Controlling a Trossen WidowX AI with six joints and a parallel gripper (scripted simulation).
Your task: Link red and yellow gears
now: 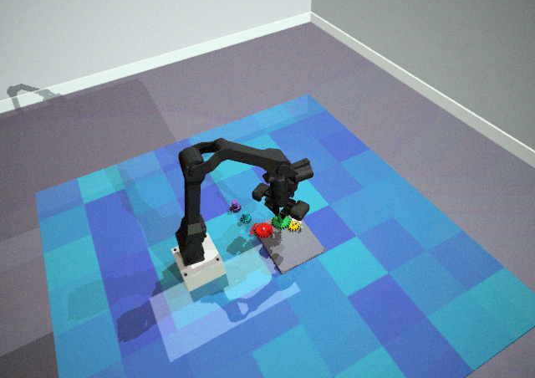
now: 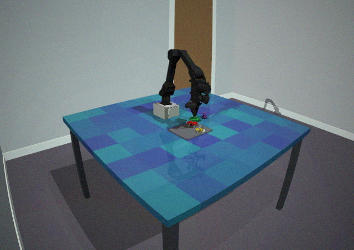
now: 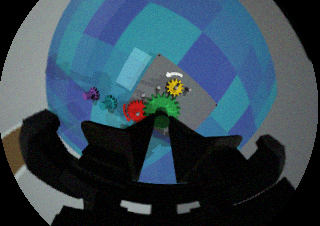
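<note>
The green gear lies 10 mm below my gripper tip. From my gripper tip the other things lie so: small teal gear (100 mm to the left, 100 mm behind, 70 mm below); yellow gear (70 mm below, 50 mm ahead); red gear (70 mm below, 60 mm behind, 20 mm to the left).
</note>
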